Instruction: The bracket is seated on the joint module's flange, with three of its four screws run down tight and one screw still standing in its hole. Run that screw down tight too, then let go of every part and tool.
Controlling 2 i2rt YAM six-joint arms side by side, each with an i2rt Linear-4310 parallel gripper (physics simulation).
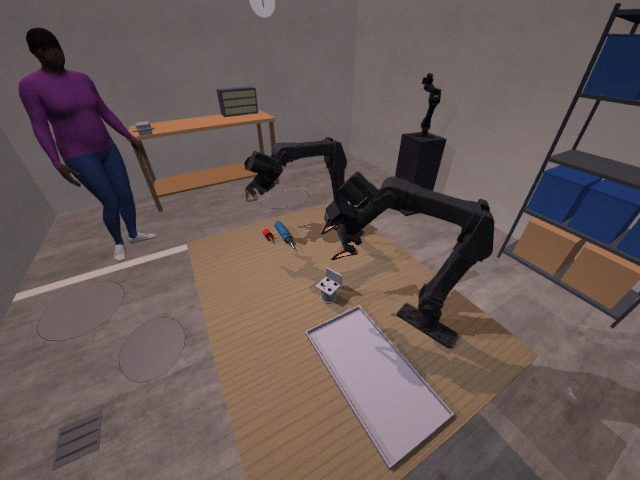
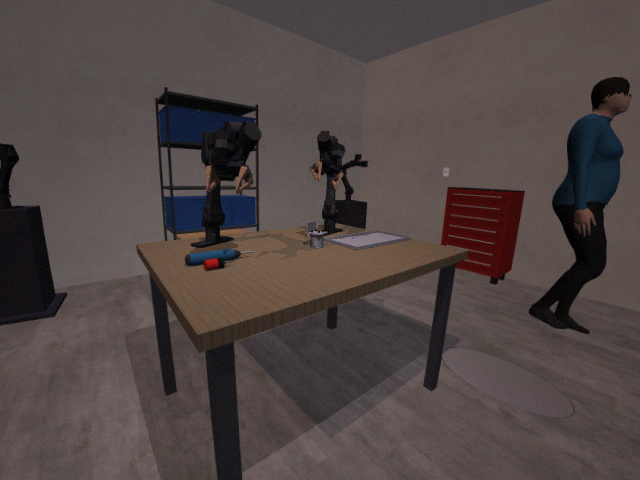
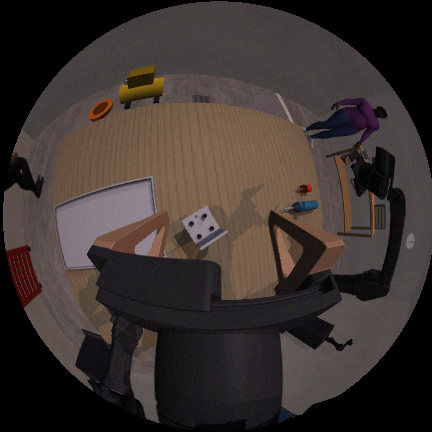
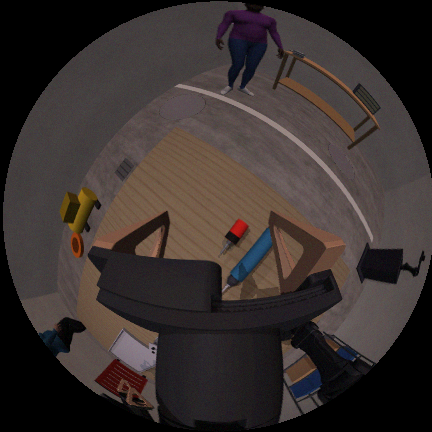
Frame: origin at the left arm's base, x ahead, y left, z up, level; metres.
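Where they show: left gripper, fingertip midpoint: (image 1: pixel 326 246) (image 2: pixel 327 184) (image 3: pixel 218 215); right gripper, fingertip midpoint: (image 1: pixel 253 196) (image 2: pixel 221 192) (image 3: pixel 346 167) (image 4: pixel 218 215); left arm's base, origin of the base link: (image 1: pixel 426 325) (image 2: pixel 329 232); right arm's base, origin of the base link: (image 2: pixel 213 242).
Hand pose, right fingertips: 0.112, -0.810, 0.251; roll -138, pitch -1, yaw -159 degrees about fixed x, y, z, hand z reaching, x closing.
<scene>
Things, the pixels of their top centre, and the offset from my right fingertips, as dx, dy, dz. Level surfaces: height alone.
- small round joint module, middle of its top: (image 1: pixel 328 285) (image 2: pixel 317 232) +0.029, +0.477, -0.188
- blue driver, middle of its top: (image 4: pixel 247 266) (image 2: pixel 221 250) (image 3: pixel 305 205) (image 1: pixel 285 231) -0.104, +0.065, -0.210
- shorter red screwdriver, middle of its top: (image 4: pixel 232 237) (image 2: pixel 219 258) (image 3: pixel 306 187) (image 1: pixel 268 233) -0.044, +0.013, -0.217
- shallow light tray, middle of its top: (image 3: pixel 92 229) (image 1: pixel 371 368) (image 2: pixel 369 237) (image 4: pixel 130 356) +0.154, +0.764, -0.235
- wooden table, its level: dz -0.251
A light grey bracket (image 1: pixel 334 277) (image 2: pixel 311 226) (image 3: pixel 216 236) sits on the small round joint module (image 1: pixel 327 297) (image 2: pixel 316 241), its tab upright. Dark screw heads show on its plate; one (image 3: pixel 204 216) seems to stand higher, though too small to tell surely. A blue driver (image 1: pixel 282 230) (image 2: pixel 211 256) (image 3: pixel 306 206) (image 4: pixel 252 256) and a shorter red screwdriver (image 1: pixel 267 234) (image 2: pixel 211 264) (image 3: pixel 306 188) (image 4: pixel 240 228) lie side by side on the table. My left gripper (image 1: pixel 327 245) (image 2: pixel 326 183) (image 3: pixel 218 215) is open and empty above the table near the bracket. My right gripper (image 1: pixel 250 199) (image 2: pixel 224 191) (image 4: pixel 218 215) is open and empty, high above the drivers.
A shallow light tray (image 1: pixel 382 387) (image 2: pixel 369 239) (image 3: pixel 90 225) lies beside the joint module on the wooden table (image 1: pixel 237 330) (image 2: pixel 289 284). Away from the table stand a storage rack, a workbench, a red drawer cabinet (image 2: pixel 483 227) and two people.
</scene>
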